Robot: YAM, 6 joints.
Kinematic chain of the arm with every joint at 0, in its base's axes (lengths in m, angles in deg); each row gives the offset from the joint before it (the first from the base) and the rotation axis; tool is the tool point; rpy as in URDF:
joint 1: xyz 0 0 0.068 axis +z
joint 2: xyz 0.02 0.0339 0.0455 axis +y
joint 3: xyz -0.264 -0.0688 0 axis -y
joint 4: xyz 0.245 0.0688 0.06 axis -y
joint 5: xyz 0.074 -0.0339 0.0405 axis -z
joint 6: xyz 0.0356 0 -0.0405 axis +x
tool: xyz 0 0 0 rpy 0 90 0
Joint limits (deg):
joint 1: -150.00..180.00
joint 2: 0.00..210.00
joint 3: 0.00..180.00
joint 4: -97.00..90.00
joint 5: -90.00..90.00
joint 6: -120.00..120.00
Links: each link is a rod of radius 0.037 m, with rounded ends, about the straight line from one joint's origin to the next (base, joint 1, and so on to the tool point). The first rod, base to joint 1, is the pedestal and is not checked.
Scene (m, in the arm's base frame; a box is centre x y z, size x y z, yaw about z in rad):
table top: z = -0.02
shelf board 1: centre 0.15 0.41 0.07 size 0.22 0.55 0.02 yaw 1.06
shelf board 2: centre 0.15 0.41 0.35 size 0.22 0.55 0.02 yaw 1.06
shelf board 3: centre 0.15 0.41 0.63 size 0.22 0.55 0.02 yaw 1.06
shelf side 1: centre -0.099 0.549 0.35 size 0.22 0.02 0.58 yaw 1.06
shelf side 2: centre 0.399 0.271 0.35 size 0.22 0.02 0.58 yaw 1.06
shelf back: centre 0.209 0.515 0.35 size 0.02 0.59 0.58 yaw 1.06
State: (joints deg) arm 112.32 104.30 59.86 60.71 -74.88 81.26
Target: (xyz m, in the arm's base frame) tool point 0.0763 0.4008 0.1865
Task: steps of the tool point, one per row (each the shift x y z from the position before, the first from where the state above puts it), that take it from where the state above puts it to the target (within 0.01 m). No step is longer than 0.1 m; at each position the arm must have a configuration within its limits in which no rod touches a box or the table.
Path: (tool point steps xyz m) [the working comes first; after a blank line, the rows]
Joints at the target: 74.44 115.77 59.96 58.65 -72.68 81.26
Straight joint move there: clear.

1: 0.0772 0.0403 -0.0252
2: 0.0861 0.0207 -0.0259
3: 0.0899 -0.0006 -0.0264

